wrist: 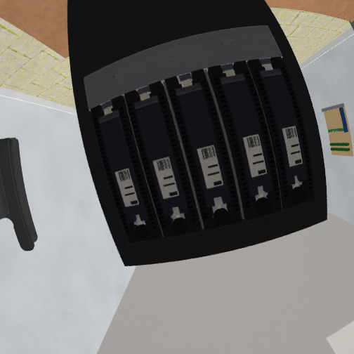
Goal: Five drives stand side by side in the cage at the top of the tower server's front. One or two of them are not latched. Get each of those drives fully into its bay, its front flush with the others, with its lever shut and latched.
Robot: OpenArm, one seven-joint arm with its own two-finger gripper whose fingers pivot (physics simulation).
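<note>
Five dark drives stand side by side in the black cage (225, 240) in the wrist view: the far-left drive (114, 142), the second (152, 127), the middle (192, 117), the fourth (240, 107) and the far-right drive (277, 100). Each has a white label and a small metal catch at both ends. No lever stands out from its front; all five lie along their drives. The fronts look about level, but a small step or an unlatched catch cannot be told. One finger (21, 215) of my open, empty gripper shows at the left edge, away from the drives; the other finger is out of view.
A grey strip (180, 57) runs across the cage above the drives. The tower's black casing (165, 20) reaches to the top. A tan card with green and blue marks (337, 131) lies at the right. A pale grey surface (215, 295) shows below the cage.
</note>
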